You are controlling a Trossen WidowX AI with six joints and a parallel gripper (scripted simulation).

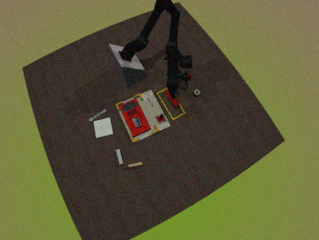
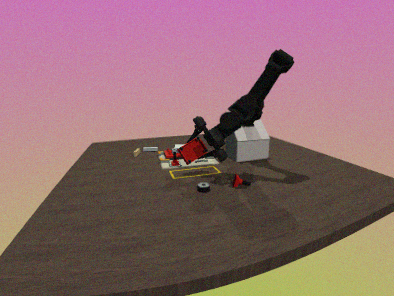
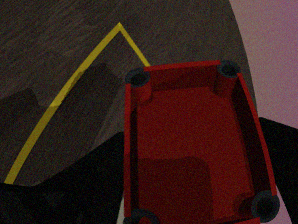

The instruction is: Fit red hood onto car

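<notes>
Now: the black-and-white wheel 17 cm to the left of my gripper tip, 8 cm below it and 1 cm ahead of it. Also, from my gripper tip: wooden peg: 34 cm to the right, 22 cm ahead, 8 cm below; jig plate: 20 cm to the right, 8 cm below, 1 cm behind; red hood: 1 cm to the right.
</notes>
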